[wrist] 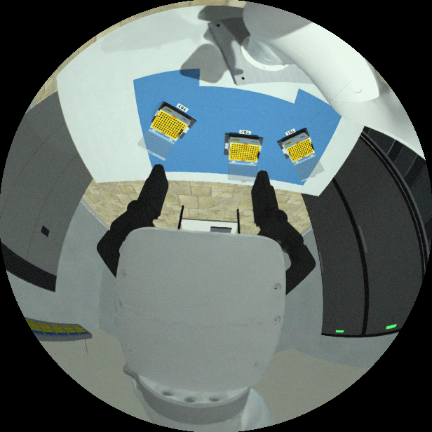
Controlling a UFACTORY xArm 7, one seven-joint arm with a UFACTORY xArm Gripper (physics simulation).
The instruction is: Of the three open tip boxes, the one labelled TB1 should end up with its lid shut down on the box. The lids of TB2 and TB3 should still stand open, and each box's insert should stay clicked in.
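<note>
The tip box TB1 [299,149] stands at the right of the row, its clear lid [311,168] open and sloping toward the lower right. TB2 [244,151] is in the middle, its clear lid [243,172] open toward the near table edge. TB3 [170,124] is at the left, its clear lid [156,145] open toward the lower left. Each box has a yellow insert that looks level; whether it is clicked in is too small to tell. My gripper [209,176] is open and empty, high above the near table edge, apart from all three boxes.
The boxes stand on a blue mat [215,110] on a white table [95,100]. The arm's base plate [227,55] is at the table's far side, and the white arm [330,60] reaches over the upper right. Dark cabinets [345,260] stand at the right, a grey one [40,165] at the left.
</note>
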